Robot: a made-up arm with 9 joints. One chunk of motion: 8 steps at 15 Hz.
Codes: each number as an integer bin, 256 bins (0 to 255) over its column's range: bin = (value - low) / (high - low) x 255, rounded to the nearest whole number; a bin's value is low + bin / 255 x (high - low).
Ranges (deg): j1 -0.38..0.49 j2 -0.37..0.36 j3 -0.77..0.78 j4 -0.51..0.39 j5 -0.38..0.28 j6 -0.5..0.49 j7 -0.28..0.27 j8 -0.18..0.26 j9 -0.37..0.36
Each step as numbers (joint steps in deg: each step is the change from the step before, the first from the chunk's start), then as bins.
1 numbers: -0.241 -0.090 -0.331 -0.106 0.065 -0.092 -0.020 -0.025 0.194
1 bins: 41 98 72 114 172 105 121 90 197
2 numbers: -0.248 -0.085 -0.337 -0.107 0.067 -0.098 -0.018 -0.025 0.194
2 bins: 39 100 71 114 173 104 121 90 197
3 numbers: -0.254 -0.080 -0.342 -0.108 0.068 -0.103 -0.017 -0.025 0.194
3 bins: 37 101 70 114 173 102 122 90 197
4 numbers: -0.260 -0.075 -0.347 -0.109 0.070 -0.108 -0.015 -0.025 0.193
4 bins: 35 103 70 114 174 101 123 90 197
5 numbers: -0.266 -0.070 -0.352 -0.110 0.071 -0.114 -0.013 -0.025 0.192
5 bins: 33 105 69 113 174 99 124 90 196
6 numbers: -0.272 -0.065 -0.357 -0.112 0.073 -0.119 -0.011 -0.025 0.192
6 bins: 32 107 68 113 175 98 125 90 196
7 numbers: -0.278 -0.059 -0.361 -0.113 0.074 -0.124 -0.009 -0.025 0.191
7 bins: 30 109 67 112 175 97 126 90 196
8 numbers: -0.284 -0.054 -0.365 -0.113 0.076 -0.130 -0.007 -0.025 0.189
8 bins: 28 110 67 112 176 95 127 90 195
